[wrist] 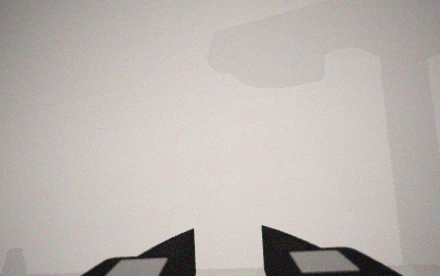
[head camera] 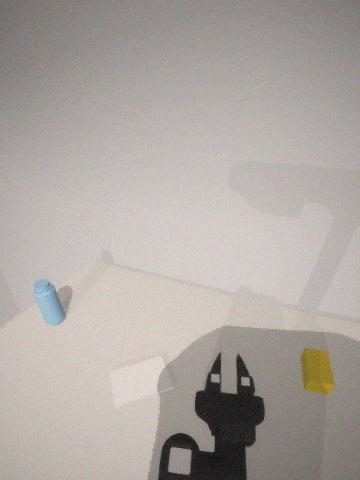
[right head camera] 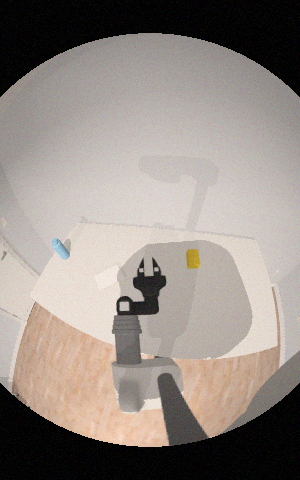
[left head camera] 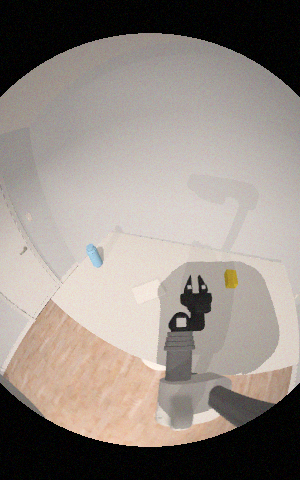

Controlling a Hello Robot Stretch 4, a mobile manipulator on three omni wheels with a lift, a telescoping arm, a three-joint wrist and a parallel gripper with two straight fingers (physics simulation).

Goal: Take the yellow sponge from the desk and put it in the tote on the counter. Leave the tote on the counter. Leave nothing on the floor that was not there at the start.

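Frame: origin at the robot's base, x back, y right, z up, level; centimetres.
Seen in the pictures: gripper, fingertip midpoint: (wrist: pixel 228 248) (head camera: pixel 228 355) (right head camera: pixel 147 258) (left head camera: pixel 193 275).
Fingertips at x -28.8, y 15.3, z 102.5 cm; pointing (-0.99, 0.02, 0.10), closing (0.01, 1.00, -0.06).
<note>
Offsets run from my fingertips to a thing's top centre. Level surfaces: height alone.
The yellow sponge @(dz -6.9, dx -2.6, dy +24.5 cm) (head camera: pixel 317 371) (left head camera: pixel 230 279) (right head camera: pixel 193 259) lies on the white desk @(dz -11.4 cm) (head camera: pixel 75 380) (left head camera: pixel 115 310) (right head camera: pixel 65 285), inside the robot's shadow. My gripper (head camera: pixel 229 356) (left head camera: pixel 194 278) (right head camera: pixel 148 260) (wrist: pixel 228 248) is open and empty. It is over the desk, to the left of the sponge in the head views, with its fingers pointing toward the wall. The sponge does not show in the wrist view. The tote and the counter do not show in these views.
A light blue bottle @(dz +5.1, dx -15.6, dy -58.7 cm) (head camera: pixel 49 303) (left head camera: pixel 94 255) (right head camera: pixel 60 249) stands near the desk's left end. A white flat item @(dz -10.5, dx +2.3, dy -22.5 cm) (head camera: pixel 141 381) (left head camera: pixel 148 291) (right head camera: pixel 108 277) lies left of my gripper. The wall (head camera: pixel 150 150) (wrist: pixel 150 125) rises behind the desk. A door (left head camera: pixel 15 260) is at the far left.
</note>
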